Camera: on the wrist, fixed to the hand. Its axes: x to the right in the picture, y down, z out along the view.
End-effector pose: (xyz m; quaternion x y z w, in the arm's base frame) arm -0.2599 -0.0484 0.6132 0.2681 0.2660 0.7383 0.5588
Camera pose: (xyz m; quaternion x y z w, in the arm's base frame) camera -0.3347 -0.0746 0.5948 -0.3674 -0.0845 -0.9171 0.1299
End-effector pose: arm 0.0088 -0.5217 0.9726 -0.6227 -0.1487 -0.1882 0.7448
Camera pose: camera 0.0199 -0.5802 0.9173 -0.4991 0.3486 0.3460 0.7138
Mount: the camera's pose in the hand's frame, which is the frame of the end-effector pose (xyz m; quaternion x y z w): -0.0098 0.0444 -0.0674 0.0586 0.0564 0.6834 0.7255
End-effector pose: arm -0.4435 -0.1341 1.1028 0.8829 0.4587 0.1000 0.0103
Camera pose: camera -0.4256 -0.1727 1.1721 -0.9490 0.2641 -0.1025 0.1385
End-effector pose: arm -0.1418 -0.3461 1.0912 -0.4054 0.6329 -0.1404 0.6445
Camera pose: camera -0.2208 -0.3345 1.0757 0.1841 0.7643 0.2786 0.5516
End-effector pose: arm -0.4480 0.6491 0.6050 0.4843 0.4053 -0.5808 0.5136
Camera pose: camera -0.3942 0.7100 0.6021 0.6912 -0.0420 -0.0668 0.7183
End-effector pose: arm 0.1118 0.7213 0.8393 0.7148 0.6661 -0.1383 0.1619
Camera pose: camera 0.1541 0.7378 0.9067 0.9911 -0.0042 0.0116 0.1325
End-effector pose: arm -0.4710 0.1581 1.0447 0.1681 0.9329 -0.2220 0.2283
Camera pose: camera -0.4680 0.2266 1.0884 0.7854 0.5618 -0.0502 0.2549
